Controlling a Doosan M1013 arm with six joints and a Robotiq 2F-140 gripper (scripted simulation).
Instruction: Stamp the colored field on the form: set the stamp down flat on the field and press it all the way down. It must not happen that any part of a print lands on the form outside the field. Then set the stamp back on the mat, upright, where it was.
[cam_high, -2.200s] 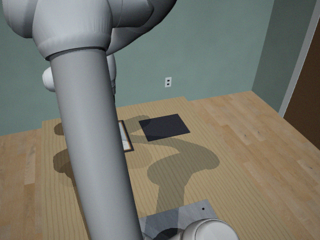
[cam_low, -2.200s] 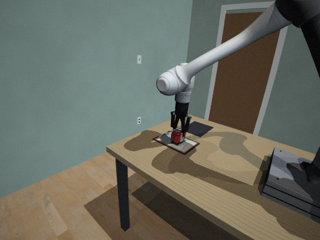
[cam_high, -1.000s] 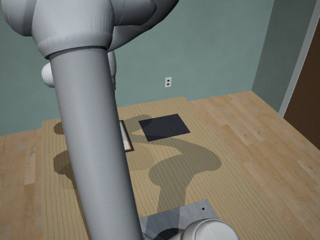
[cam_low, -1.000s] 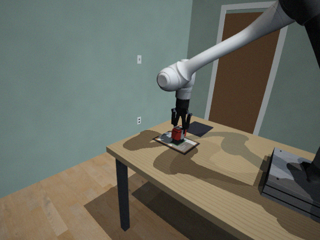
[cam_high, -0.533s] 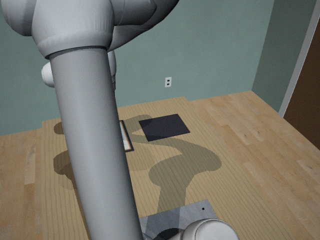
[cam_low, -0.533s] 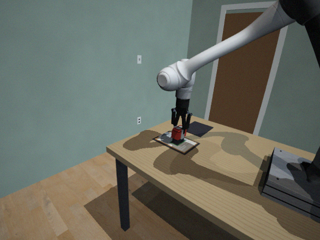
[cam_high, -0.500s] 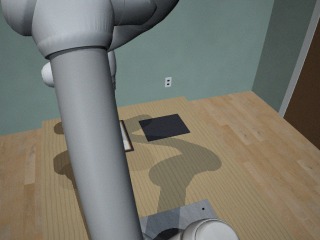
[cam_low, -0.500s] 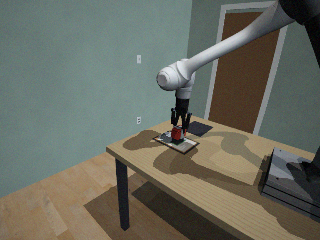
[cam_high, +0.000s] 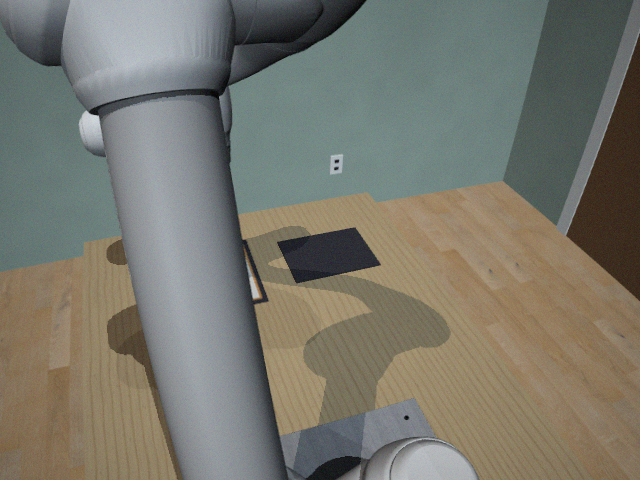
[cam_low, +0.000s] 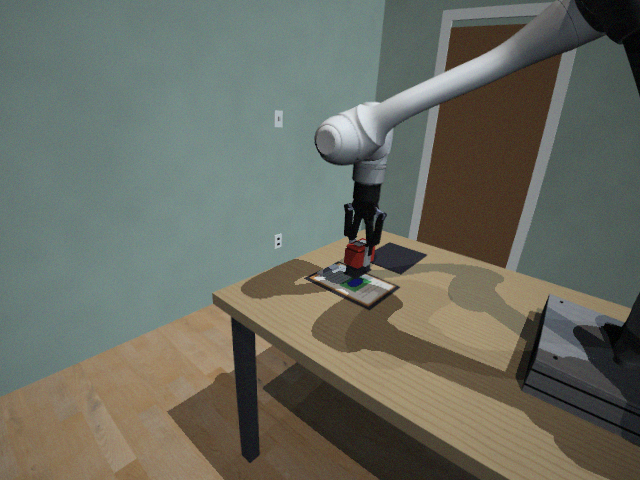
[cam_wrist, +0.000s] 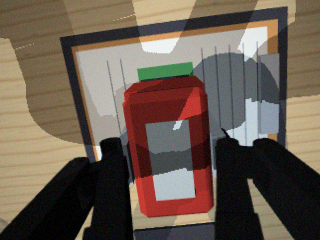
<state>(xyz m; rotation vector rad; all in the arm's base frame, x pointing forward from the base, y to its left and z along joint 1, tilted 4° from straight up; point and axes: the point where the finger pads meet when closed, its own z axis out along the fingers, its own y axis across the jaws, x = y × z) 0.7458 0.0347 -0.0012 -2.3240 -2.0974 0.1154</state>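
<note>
My gripper is now 29 cm to the left of the dark mat, 11 cm above it and 1 cm past it. The rest, counted from my hand: stamp: 2 cm below; then form on clipboard: 10 cm below, 3 cm ahead.
</note>
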